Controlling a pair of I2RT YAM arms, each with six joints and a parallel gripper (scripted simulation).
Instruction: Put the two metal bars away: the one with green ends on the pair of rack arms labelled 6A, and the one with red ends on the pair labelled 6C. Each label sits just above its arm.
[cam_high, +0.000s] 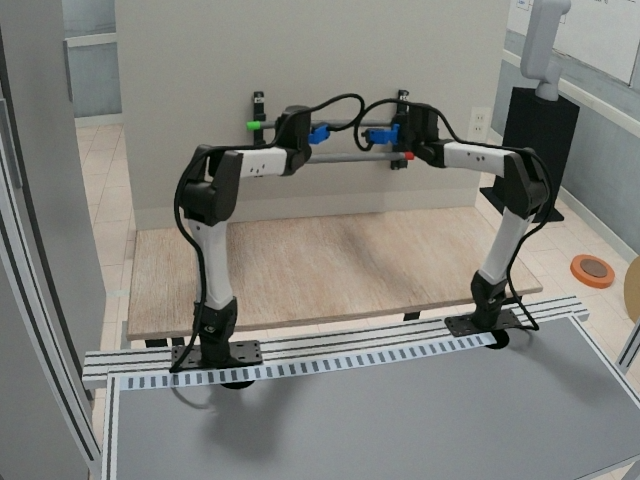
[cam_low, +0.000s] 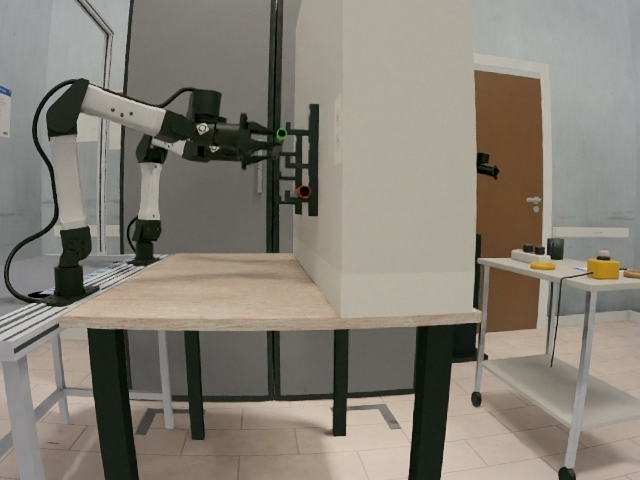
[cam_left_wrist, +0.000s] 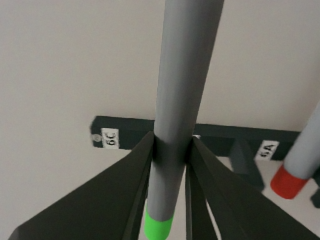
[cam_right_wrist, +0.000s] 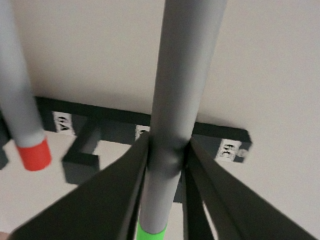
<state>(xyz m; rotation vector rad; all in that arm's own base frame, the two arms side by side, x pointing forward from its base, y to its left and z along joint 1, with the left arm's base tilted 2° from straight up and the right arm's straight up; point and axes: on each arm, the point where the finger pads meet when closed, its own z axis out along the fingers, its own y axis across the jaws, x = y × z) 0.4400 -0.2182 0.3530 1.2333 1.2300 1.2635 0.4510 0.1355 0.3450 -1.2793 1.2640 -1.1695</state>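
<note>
The green-ended bar lies 150 mm to the left of my right hand. Round my right hand: beige wall panel (200 mm ahead, 180 mm to the left, 120 mm above); wall socket (90 mm ahead, 320 mm to the right, 30 mm below); red-ended bar (50 mm ahead, 160 mm to the left, 120 mm below).
</note>
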